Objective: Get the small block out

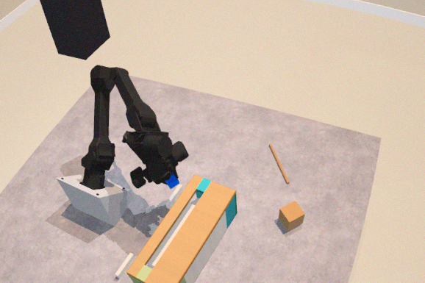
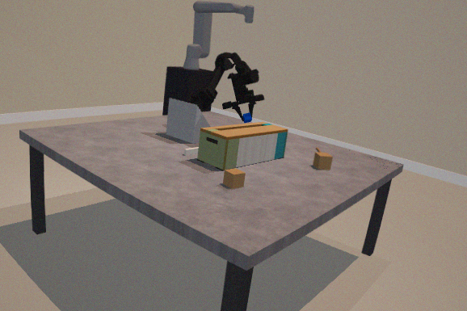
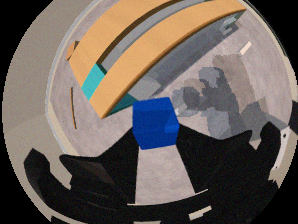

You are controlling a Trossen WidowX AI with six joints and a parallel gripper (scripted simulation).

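My gripper tip is now 1 cm to the left of the small blue block and 1 cm below it. Round my gripper tip: thin orange stick 25 cm ahead, 28 cm to the left, 12 cm below; then orange cube 37 cm ahead, 8 cm to the left, 10 cm below; then box 8 cm ahead, 14 cm to the right, 7 cm below.
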